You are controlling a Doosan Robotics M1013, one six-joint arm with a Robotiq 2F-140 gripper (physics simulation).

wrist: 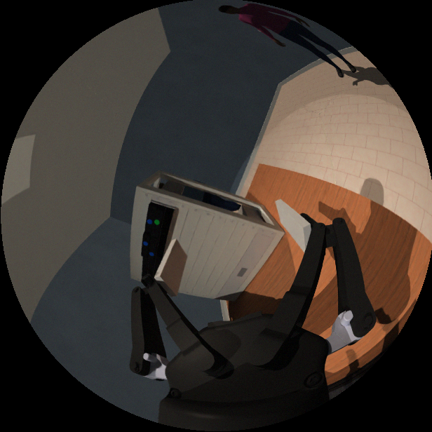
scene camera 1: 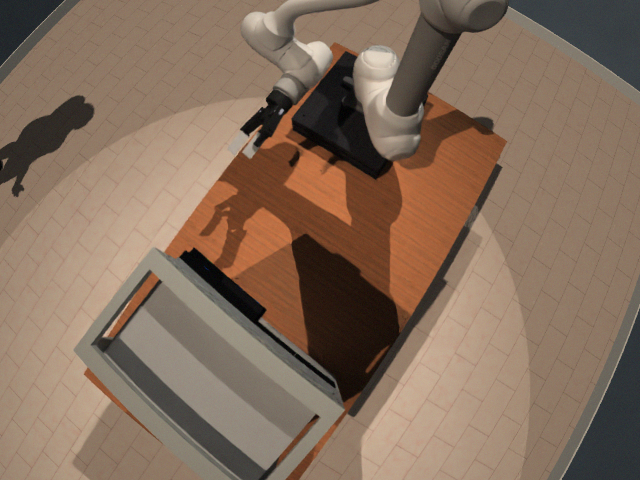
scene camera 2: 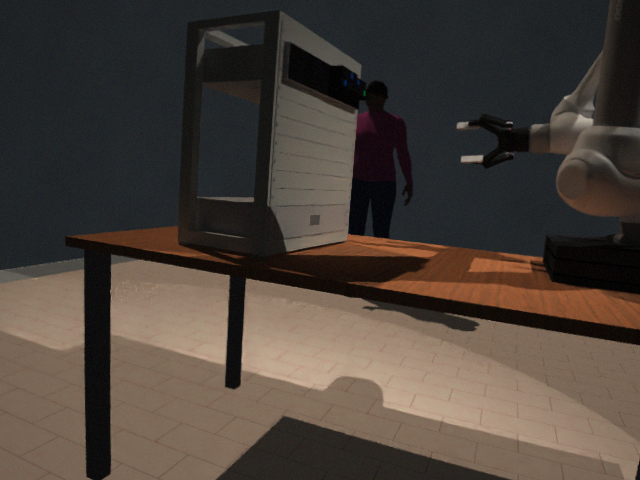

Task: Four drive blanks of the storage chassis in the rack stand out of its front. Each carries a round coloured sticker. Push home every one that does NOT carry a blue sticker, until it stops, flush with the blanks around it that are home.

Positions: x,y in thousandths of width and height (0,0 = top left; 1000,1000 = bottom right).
I see my gripper (scene camera 2: 718,299) and a grey rack (scene camera 1: 307,759).
The grey rack also shows in the wrist view (wrist: 522,578) and in scene camera 2 (scene camera 2: 482,189). My gripper also shows in the wrist view (wrist: 529,536) and in scene camera 1 (scene camera 1: 371,320).
